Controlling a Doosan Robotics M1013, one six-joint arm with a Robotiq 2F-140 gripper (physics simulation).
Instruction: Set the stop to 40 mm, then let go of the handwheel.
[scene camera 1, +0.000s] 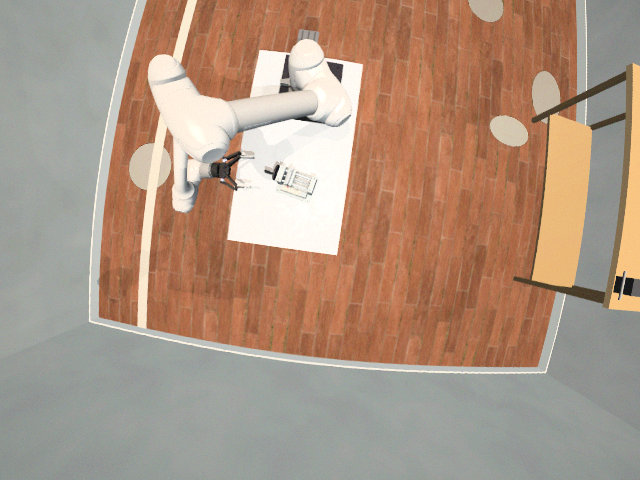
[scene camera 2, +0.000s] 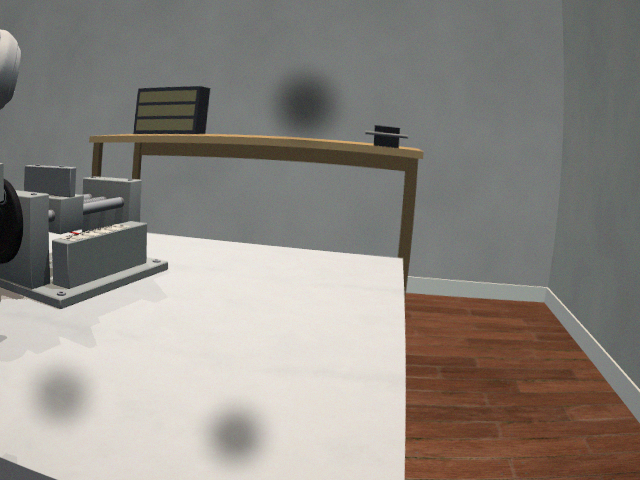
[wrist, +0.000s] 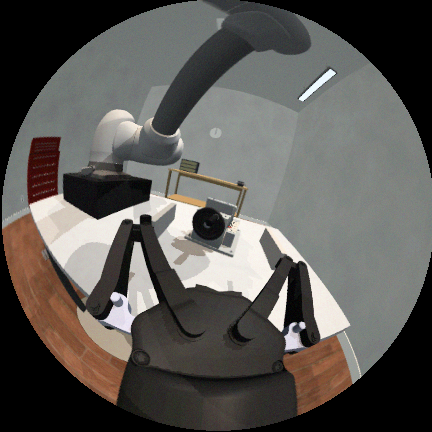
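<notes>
The handwheel (scene camera 1: 276, 171) (scene camera 2: 11, 222) (wrist: 200, 229) is a black disc on the near end of the grey stop device, with a crank handle. The stop (scene camera 2: 50, 180), a dark grey block on a carriage, sits between the end blocks by the steel rods (scene camera 2: 105, 205). The scale block (scene camera 2: 100, 258) stands alongside, with a red mark (scene camera 2: 75, 233) near its handwheel end; its numbers are too small to read. My gripper (scene camera 1: 248, 169) (wrist: 219, 223) is wide open and empty, facing the handwheel. Its fingertips are apart from the wheel and handle.
The device stands on the white table (scene camera 1: 286, 232) (scene camera 2: 310, 320). The black robot base (wrist: 107, 195) is at the table's far left in the wrist view. A wooden bench (scene camera 1: 560, 206) (scene camera 2: 258, 139) (wrist: 210, 180) stands beyond, bearing a dark drawer box (scene camera 2: 166, 110). A red panel (wrist: 44, 170) is at the left.
</notes>
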